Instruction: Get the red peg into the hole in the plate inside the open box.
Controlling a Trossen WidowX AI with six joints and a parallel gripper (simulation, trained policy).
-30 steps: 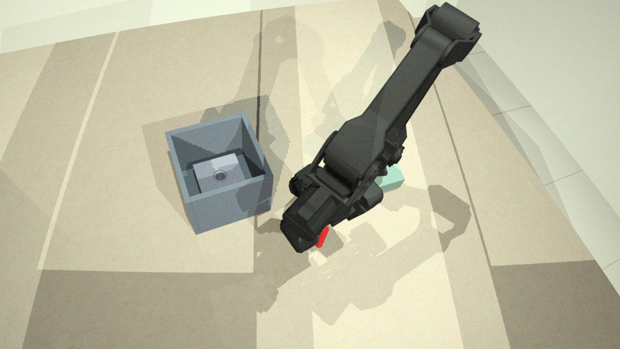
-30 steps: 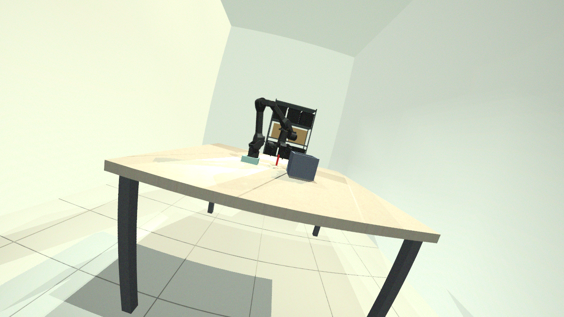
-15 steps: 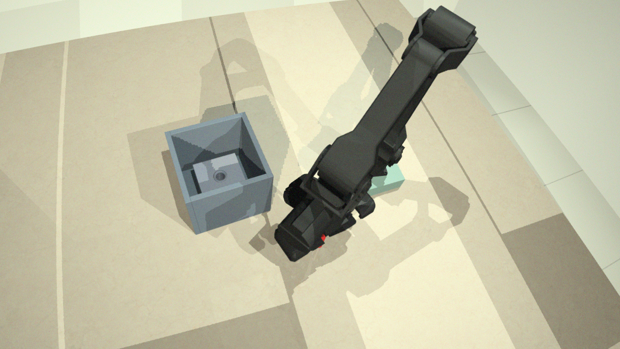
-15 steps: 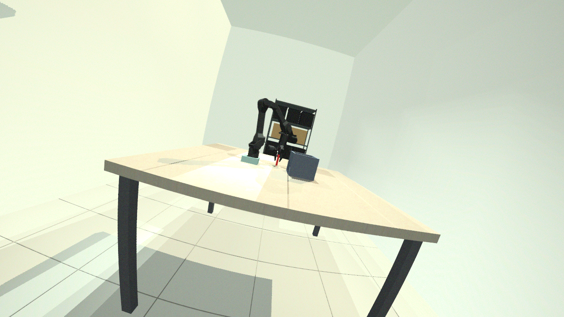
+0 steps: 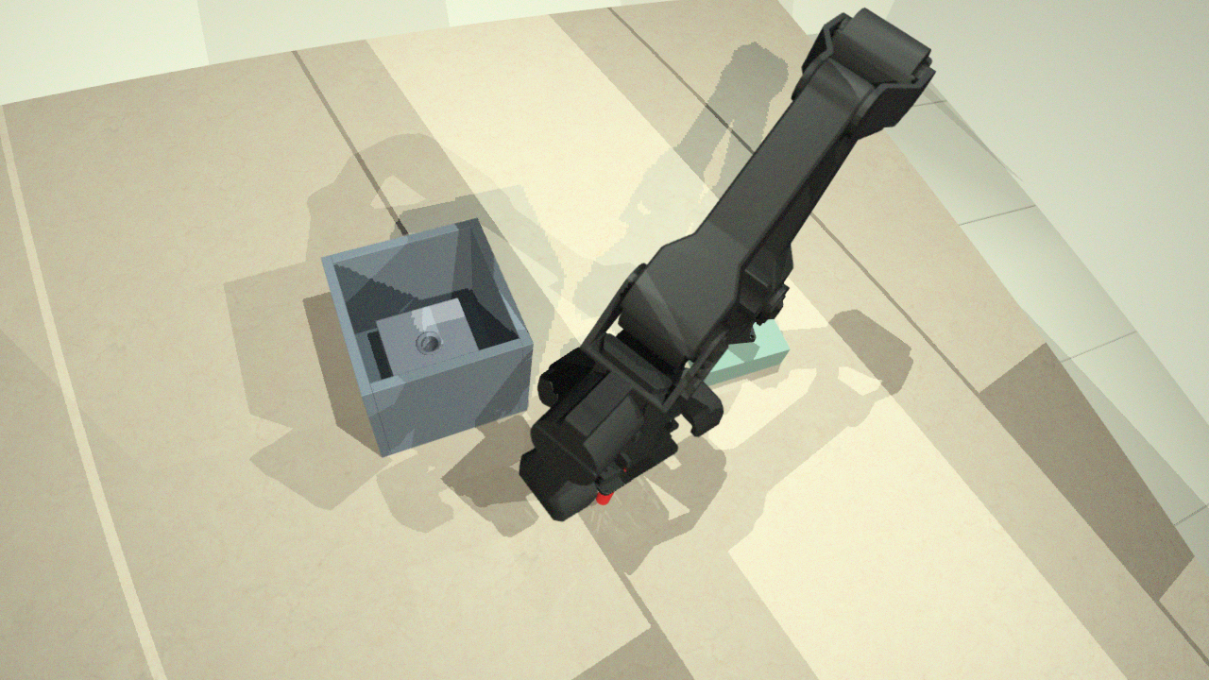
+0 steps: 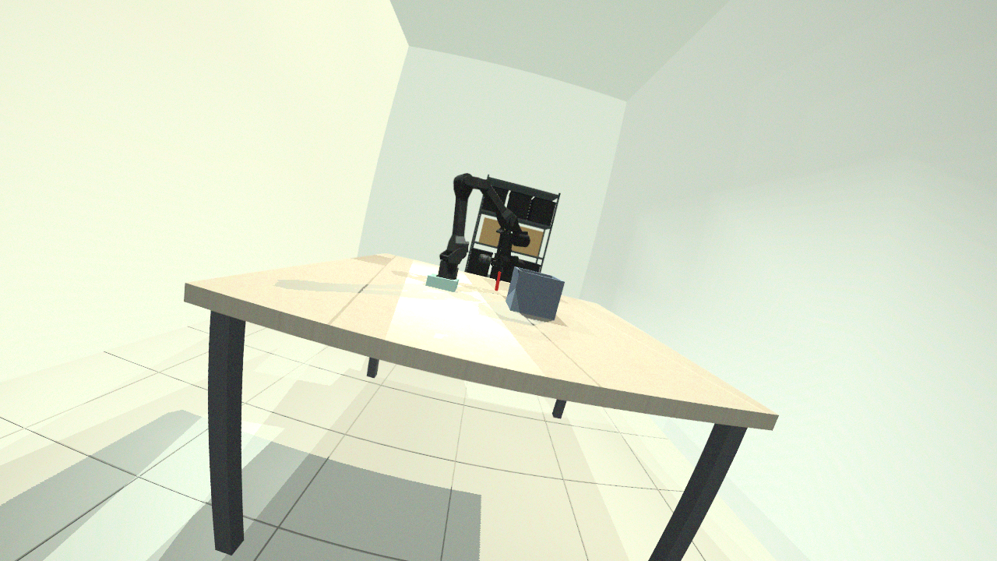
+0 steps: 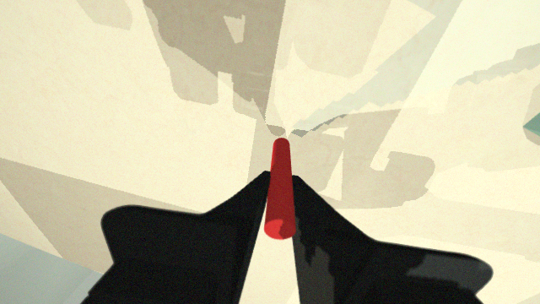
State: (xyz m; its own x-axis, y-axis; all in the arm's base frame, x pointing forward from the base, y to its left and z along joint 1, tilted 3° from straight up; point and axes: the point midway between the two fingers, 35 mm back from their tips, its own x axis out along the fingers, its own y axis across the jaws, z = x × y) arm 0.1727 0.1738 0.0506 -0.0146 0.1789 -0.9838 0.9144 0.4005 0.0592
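Now: gripper tip 160 mm short of the plate, 180 mm to the left of it and 10 mm above it. The rest, counted from my gripper tip: red peg: right at my gripper tip.
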